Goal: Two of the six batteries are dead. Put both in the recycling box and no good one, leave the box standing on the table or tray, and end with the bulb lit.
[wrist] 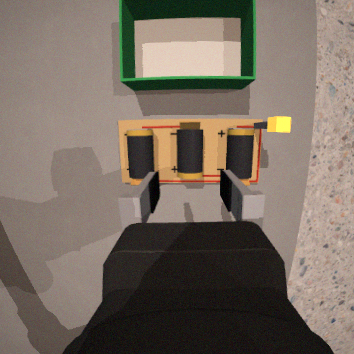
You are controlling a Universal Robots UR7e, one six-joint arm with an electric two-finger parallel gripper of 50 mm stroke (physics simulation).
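Places are measured from the arm's base along level axes (x back, y right, z up), in millimetres.
Pixels of known places: gripper, between the fingertips: point(189, 183).
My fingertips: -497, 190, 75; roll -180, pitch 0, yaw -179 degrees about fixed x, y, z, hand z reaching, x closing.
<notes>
Ahead of a thing's pixels: the offset from my fingertips to its middle, as dx, dy, dz. "spot": to the spot under its first point. Level surfaces: height alone.
A holder board @(spot: -38, +3, -121) point(215, 162) with red lines lies across the view's middle. Three black batteries lie in it: the left battery @(+64, -14, -103) point(140, 156) and right battery @(-66, -13, -103) point(239, 156) have gold ends toward the box, the middle battery @(-1, -14, -103) point(190, 152) has its gold end toward the gripper. A bulb block @(spot: -89, -48, -39) point(279, 124) at the board's right end is bright yellow. The green recycling box @(+0, -149, -101) point(187, 84) stands beyond the board, its far rim cut off; no battery shows on its visible pale floor. My gripper point(189, 183) is open and empty, above and just short of the board's near edge.
The grey table @(dz -131) point(65, 110) bears the board and box. Its right edge curves down beside the bulb, with a speckled floor point(332, 175) beyond it. The arm's shadow falls across the left side. The other three batteries do not show.
</notes>
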